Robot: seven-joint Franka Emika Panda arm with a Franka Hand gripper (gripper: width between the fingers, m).
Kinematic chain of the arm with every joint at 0, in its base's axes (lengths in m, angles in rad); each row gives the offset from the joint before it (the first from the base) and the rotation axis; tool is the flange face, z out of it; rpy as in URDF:
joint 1: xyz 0 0 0.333 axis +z
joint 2: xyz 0 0 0 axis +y
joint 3: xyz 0 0 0.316 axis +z
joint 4: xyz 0.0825 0 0 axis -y
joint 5: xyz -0.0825 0 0.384 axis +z
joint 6: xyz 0 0 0 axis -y
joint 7: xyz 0.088 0 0 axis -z
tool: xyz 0 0 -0.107 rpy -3.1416 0 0
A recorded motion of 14 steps. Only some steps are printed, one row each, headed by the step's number.
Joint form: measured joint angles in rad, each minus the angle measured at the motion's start. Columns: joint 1, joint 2, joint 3, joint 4, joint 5, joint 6, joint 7.
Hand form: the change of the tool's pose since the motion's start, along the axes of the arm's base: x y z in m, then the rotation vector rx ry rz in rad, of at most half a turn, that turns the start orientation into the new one. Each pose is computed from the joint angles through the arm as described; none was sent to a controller.
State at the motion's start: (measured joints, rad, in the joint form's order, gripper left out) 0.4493 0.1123 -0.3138 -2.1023 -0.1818 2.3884 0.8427
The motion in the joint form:
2: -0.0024 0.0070 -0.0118 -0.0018 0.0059 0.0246 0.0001
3: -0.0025 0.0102 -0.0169 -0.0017 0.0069 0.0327 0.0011
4: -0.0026 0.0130 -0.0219 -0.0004 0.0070 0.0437 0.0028
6: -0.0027 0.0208 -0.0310 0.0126 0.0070 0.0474 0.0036
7: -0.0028 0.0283 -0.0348 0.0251 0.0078 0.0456 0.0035
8: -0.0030 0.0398 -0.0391 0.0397 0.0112 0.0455 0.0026
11: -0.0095 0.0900 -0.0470 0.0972 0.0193 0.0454 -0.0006
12: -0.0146 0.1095 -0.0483 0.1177 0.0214 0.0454 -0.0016
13: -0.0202 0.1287 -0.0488 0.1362 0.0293 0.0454 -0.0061
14: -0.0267 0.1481 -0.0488 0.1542 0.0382 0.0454 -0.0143
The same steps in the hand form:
2: 0.0030 -0.0070 -0.0019 0.0060 -0.0155 -0.0134
3: 0.0041 -0.0095 -0.0027 0.0068 -0.0209 -0.0187
4: 0.0058 -0.0119 -0.0023 0.0081 -0.0307 -0.0234
6: 0.0103 -0.0162 0.0000 0.0061 -0.0408 -0.0320
7: 0.0138 -0.0178 0.0016 0.0039 -0.0449 -0.0360
8: 0.0182 -0.0194 0.0021 0.0022 -0.0490 -0.0408
11: 0.0352 -0.0237 0.0008 -0.0096 -0.0607 -0.0530
12: 0.0413 -0.0261 -0.0007 -0.0151 -0.0635 -0.0579
13: 0.0469 -0.0283 -0.0032 -0.0166 -0.0636 -0.0628
14: 0.0523 -0.0309 -0.0062 -0.0183 -0.0625 -0.0650

